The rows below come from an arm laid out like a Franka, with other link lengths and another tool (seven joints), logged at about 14 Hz.
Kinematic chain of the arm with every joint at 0, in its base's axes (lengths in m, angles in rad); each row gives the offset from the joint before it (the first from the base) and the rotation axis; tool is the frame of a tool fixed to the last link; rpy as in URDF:
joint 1: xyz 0 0 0.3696 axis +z
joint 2: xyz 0 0 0 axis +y
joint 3: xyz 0 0 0.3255 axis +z
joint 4: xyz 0.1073 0 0 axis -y
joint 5: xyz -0.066 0 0.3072 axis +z
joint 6: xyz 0 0 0 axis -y
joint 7: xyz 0.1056 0 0 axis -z
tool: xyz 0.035 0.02 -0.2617 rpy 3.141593 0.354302 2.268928
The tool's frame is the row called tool.
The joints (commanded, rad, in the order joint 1, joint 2, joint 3, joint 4, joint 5, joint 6, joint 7), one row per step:
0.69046 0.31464 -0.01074 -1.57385 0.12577 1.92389 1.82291
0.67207 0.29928 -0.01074 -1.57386 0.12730 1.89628 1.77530
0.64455 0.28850 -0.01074 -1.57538 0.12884 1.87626 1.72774
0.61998 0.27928 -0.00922 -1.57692 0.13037 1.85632 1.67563
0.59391 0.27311 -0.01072 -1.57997 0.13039 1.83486 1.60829
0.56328 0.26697 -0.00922 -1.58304 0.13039 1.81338 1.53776
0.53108 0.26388 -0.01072 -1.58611 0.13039 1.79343 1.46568
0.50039 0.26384 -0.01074 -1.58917 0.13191 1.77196 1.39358
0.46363 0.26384 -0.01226 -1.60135 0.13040 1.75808 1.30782
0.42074 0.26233 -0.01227 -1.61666 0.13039 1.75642 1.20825
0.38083 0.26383 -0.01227 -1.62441 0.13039 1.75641 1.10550
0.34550 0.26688 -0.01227 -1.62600 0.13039 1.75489 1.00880
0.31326 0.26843 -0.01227 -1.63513 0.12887 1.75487 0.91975
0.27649 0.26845 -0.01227 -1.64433 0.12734 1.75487 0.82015
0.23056 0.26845 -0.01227 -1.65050 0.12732 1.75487 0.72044
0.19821 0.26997 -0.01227 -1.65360 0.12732 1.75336 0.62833
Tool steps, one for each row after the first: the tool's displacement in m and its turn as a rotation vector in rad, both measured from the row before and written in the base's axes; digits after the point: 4 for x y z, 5 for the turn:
0.0022 -0.0113 0.0065 -0.00314 0.00585 0.03164
0.0065 -0.0152 0.0038 -0.00190 0.00480 0.02162
0.0045 -0.0128 0.0028 -0.00154 0.00604 0.03059
0.0053 -0.0153 0.0001 -0.00482 0.00870 0.04193
0.0052 -0.0160 0.0001 -0.00261 0.00965 0.04340
0.0063 -0.0181 -0.0016 -0.00250 0.01111 0.04024
0.0040 -0.0164 -0.0036 -0.00126 0.01677 0.04287
0.0053 -0.0209 -0.0065 -0.00107 0.01648 0.04859
0.0077 -0.0219 -0.0056 0.00894 0.00743 0.05542
0.0083 -0.0192 -0.0040 0.01314 0.00154 0.06121
0.0076 -0.0165 -0.0025 0.01403 -0.00115 0.05994
0.0044 -0.0161 -0.0046 0.01058 0.00312 0.05570
0.0044 -0.0183 -0.0036 0.01379 0.00091 0.06142
0.0057 -0.0231 -0.0023 0.01666 -0.00203 0.05177
0.0032 -0.0155 -0.0020 0.01583 -0.00195 0.05799

